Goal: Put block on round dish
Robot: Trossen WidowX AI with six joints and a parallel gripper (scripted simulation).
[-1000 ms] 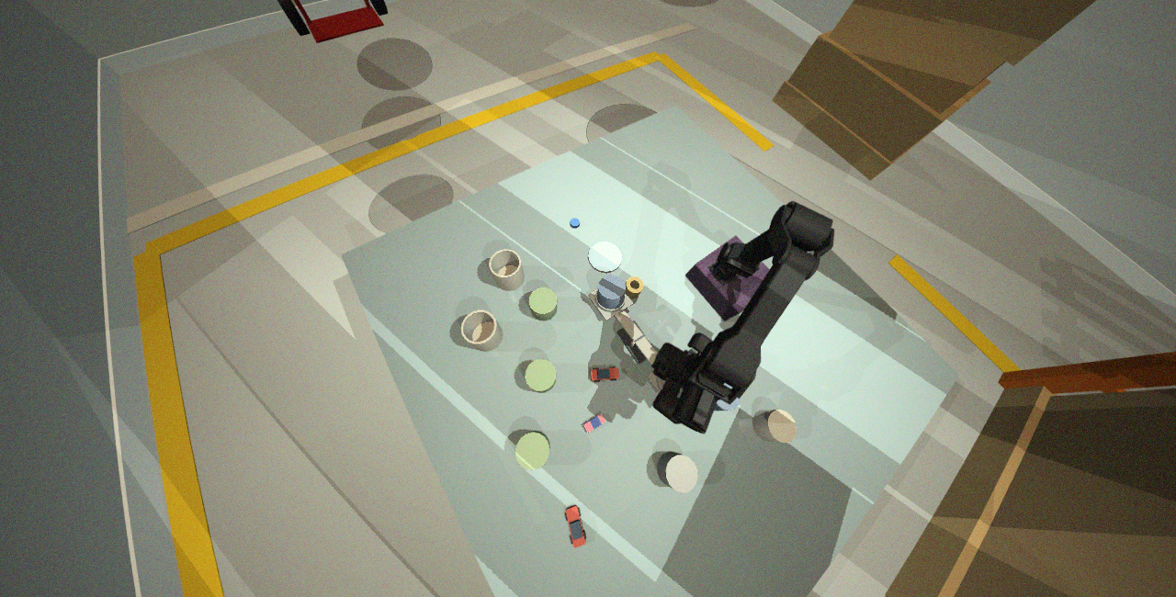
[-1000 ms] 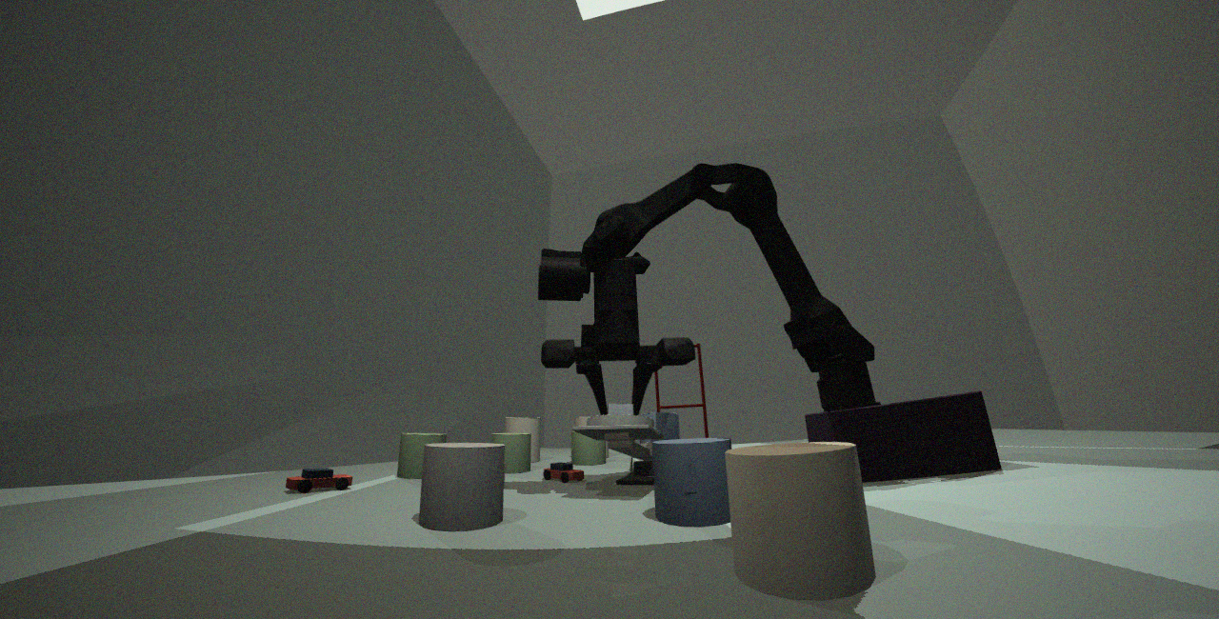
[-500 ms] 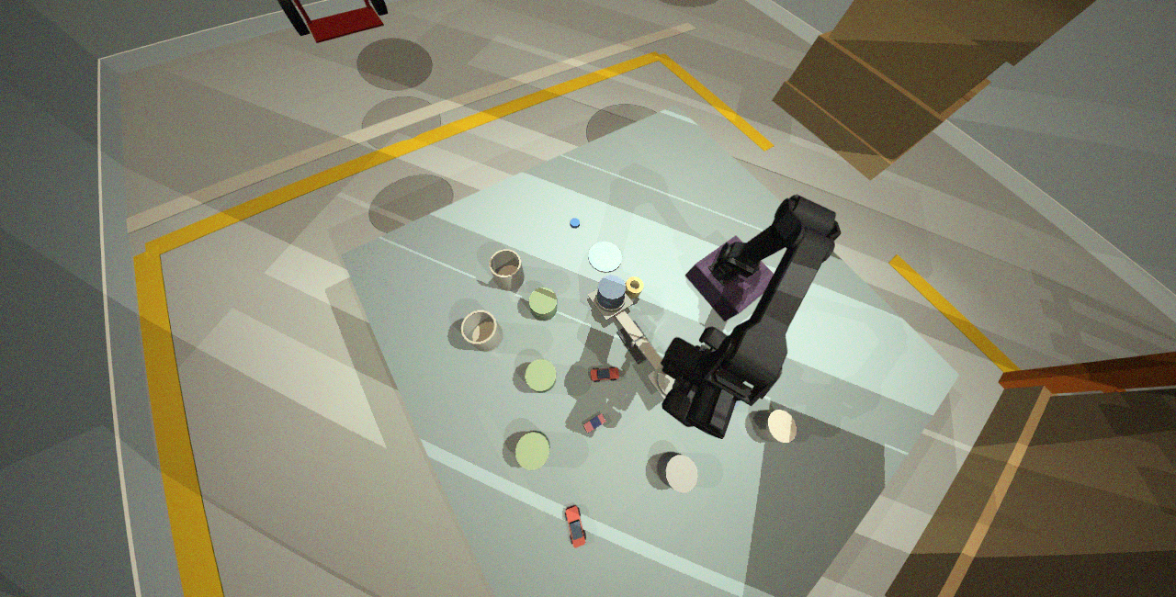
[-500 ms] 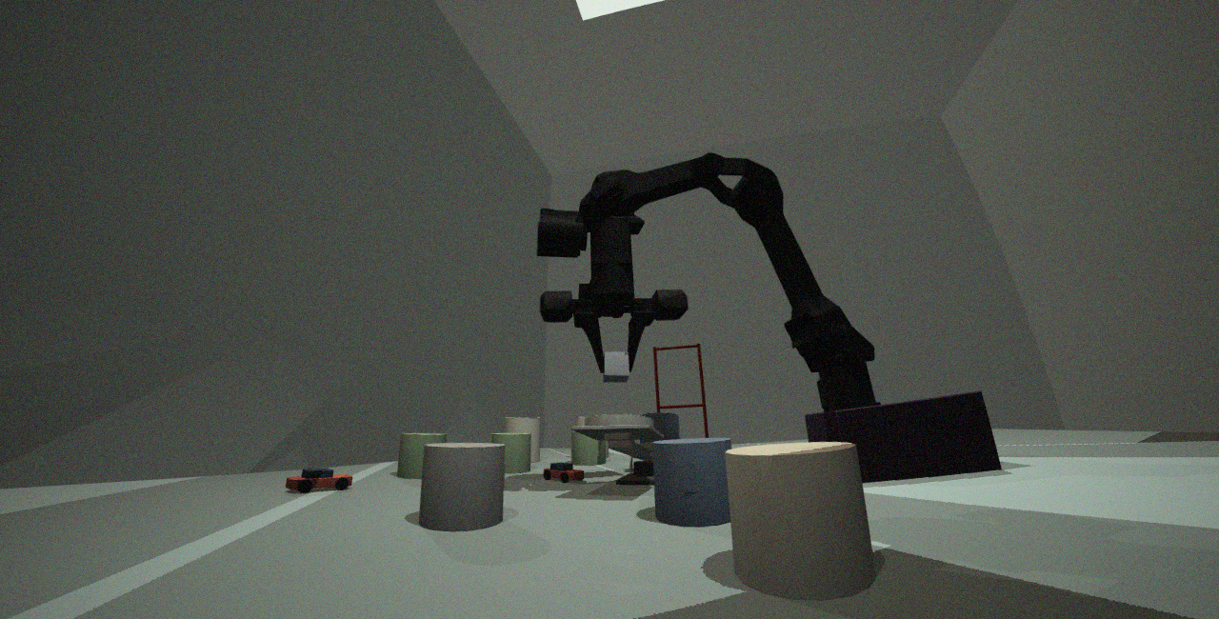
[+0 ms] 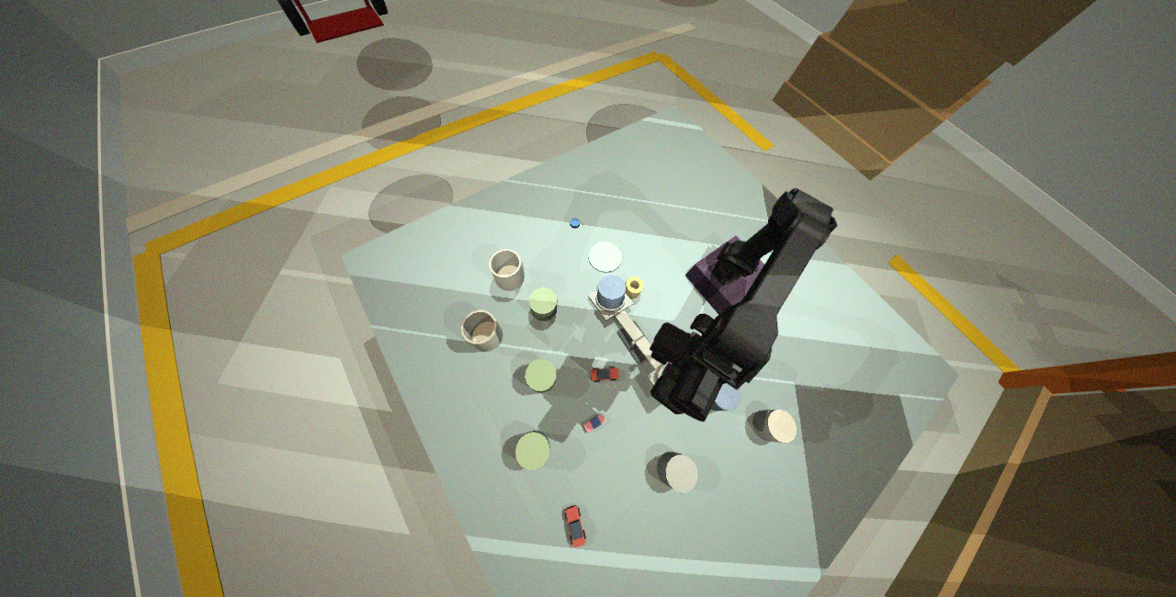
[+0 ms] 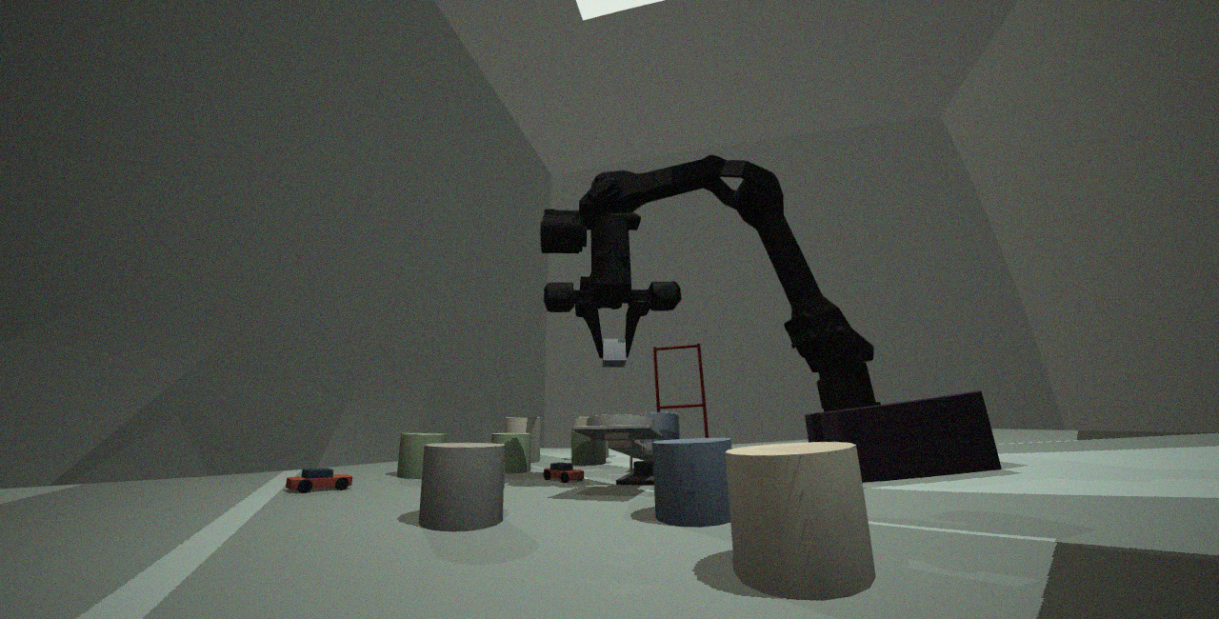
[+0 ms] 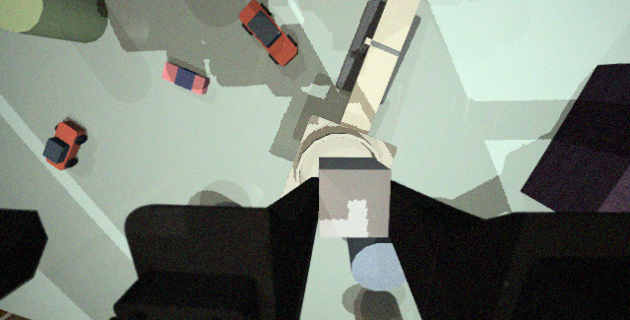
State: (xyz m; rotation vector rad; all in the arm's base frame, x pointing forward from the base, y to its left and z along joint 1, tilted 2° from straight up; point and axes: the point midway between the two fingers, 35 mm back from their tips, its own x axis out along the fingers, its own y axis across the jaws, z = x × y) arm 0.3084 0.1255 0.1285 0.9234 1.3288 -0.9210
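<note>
Right now the pale round dish is 35 cm to the right of my gripper tip, 16 cm below it and 8 cm behind it. Round my gripper tip: pale grey block 1 cm above; pink-and-blue block 18 cm ahead, 16 cm below, 1 cm to the left; yellow tape roll 22 cm to the right, 14 cm below, 8 cm behind.
</note>
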